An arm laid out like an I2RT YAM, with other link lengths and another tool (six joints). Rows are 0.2 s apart.
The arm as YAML. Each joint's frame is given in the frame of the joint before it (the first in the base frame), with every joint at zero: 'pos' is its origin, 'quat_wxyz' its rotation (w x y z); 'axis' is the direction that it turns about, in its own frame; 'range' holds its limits. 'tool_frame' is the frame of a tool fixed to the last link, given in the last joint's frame.
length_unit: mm
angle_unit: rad
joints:
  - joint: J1
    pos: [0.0, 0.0, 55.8]
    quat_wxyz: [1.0, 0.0, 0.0, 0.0]
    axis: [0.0, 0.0, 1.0]
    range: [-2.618, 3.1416]
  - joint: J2
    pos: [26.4, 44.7, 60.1]
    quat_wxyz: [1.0, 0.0, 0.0, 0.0]
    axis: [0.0, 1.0, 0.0]
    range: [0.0, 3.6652]
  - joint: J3
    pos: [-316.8, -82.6, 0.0]
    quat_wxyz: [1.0, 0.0, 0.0, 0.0]
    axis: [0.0, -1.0, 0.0]
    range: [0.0, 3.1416]
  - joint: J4
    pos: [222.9, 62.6, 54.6]
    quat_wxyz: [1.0, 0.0, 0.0, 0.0]
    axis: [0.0, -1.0, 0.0]
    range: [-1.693, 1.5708]
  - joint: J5
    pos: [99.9, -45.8, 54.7]
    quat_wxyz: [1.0, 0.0, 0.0, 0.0]
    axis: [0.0, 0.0, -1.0]
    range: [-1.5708, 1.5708]
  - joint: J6
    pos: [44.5, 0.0, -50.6]
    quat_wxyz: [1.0, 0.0, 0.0, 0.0]
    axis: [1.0, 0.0, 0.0]
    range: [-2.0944, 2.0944]
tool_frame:
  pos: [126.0, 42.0, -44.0]
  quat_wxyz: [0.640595, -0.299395, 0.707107, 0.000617]
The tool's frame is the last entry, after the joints.
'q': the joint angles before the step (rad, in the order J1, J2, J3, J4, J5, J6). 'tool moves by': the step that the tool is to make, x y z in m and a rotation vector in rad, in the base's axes. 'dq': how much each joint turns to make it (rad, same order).
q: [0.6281, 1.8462, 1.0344, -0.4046, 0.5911, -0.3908]
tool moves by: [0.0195, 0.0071, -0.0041, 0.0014, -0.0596, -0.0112]
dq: [-0.0005, 0.0391, 0.0106, 0.0794, 0.0354, -0.0031]
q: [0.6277, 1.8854, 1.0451, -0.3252, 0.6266, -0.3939]
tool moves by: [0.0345, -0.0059, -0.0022, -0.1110, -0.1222, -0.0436]
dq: [0.0004, 0.0879, 0.0301, 0.1157, 0.1651, -0.0370]
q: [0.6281, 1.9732, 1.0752, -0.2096, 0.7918, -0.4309]
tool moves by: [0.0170, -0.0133, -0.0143, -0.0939, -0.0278, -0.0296]
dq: [-0.0194, 0.0870, 0.0133, 0.0778, 0.0874, -0.0483]
